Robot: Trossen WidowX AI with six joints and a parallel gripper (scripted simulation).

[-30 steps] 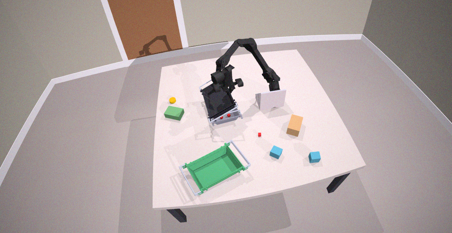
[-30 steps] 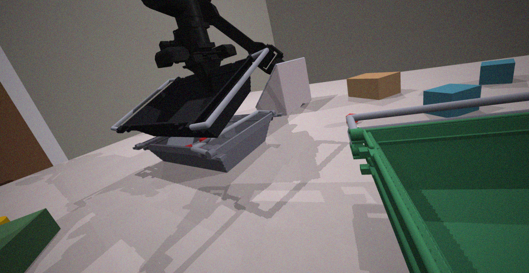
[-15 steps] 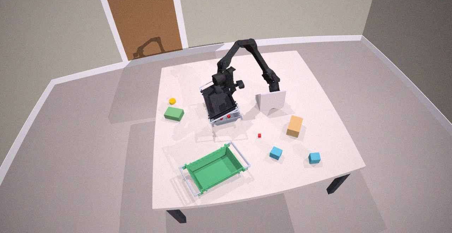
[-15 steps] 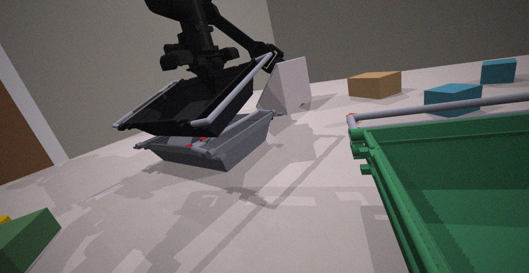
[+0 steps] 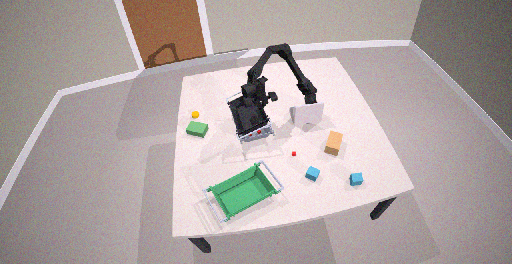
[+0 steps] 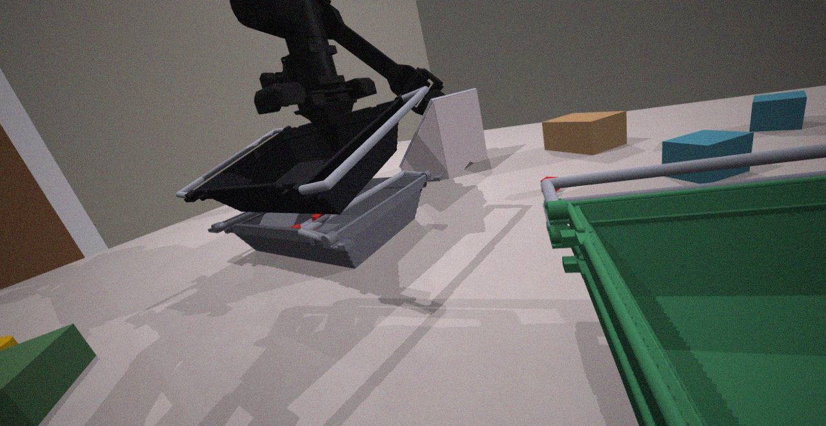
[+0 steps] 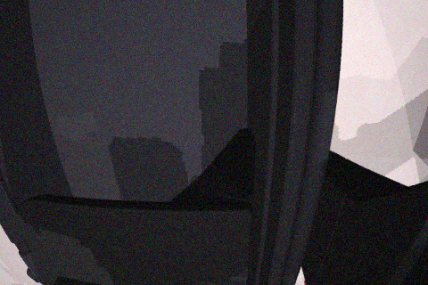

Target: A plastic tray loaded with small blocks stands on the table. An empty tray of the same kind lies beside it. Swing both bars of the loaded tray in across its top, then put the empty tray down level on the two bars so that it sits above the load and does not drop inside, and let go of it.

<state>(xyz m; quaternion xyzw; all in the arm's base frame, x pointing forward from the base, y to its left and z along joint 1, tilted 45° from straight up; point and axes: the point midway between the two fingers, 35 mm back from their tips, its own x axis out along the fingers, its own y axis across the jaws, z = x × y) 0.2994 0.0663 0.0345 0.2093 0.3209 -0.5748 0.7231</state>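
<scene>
My gripper tip is 80 mm short of the black tray, 20 mm to the right of it and 10 mm below it. The rest, counted from my gripper tip: red block: 250 mm to the left, 160 mm behind, 110 mm below; yellow disc: 430 mm ahead, 120 mm to the right, 110 mm below; green block: 400 mm ahead, 100 mm below, 20 mm to the left.
</scene>
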